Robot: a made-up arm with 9 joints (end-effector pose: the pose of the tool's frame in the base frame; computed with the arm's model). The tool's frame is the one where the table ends. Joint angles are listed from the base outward.
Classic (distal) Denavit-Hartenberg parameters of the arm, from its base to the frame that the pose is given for. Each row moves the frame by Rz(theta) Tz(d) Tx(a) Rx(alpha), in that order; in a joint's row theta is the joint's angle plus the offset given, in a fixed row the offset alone. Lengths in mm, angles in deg.
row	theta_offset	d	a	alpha
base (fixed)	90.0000	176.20	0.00	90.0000
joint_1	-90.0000	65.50	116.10	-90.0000
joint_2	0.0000	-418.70	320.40	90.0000
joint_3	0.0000	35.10	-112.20	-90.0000
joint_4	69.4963	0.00	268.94	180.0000
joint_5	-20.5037	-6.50	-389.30	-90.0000
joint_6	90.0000	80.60	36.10	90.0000
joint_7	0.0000	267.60	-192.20	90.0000
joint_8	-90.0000	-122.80	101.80	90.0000
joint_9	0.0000	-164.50	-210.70	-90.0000
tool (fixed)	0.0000	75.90	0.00	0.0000
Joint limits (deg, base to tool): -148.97..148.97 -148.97..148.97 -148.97..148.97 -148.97..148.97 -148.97..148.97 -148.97..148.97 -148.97..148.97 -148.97..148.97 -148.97..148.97
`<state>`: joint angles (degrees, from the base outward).
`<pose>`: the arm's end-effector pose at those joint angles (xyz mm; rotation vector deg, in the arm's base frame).
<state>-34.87 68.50 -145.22 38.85 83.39 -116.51 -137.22 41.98 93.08</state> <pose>-416.3 79.0 -98.1 -67.48 75.63 -16.60</pose>
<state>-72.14 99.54 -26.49 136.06 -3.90 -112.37 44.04 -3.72 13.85</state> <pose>34.1 55.5 897.3 55.35 69.84 -93.40</pose>
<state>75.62 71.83 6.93 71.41 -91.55 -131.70 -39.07 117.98 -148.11</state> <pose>-325.2 -844.2 -558.9 -165.38 30.15 -43.67</pose>
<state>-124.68 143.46 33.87 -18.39 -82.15 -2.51 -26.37 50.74 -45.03</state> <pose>-19.9 548.6 337.5 86.71 10.99 -92.44</pose>
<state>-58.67 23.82 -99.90 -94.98 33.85 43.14 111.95 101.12 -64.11</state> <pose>-226.0 -952.2 168.7 154.42 9.10 55.22</pose>
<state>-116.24 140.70 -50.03 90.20 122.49 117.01 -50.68 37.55 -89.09</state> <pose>-253.6 -340.6 116.0 -70.35 47.58 -139.93</pose>
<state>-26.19 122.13 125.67 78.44 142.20 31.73 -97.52 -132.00 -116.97</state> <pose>-406.8 -830.5 154.9 -128.73 106.83 -66.29</pose>
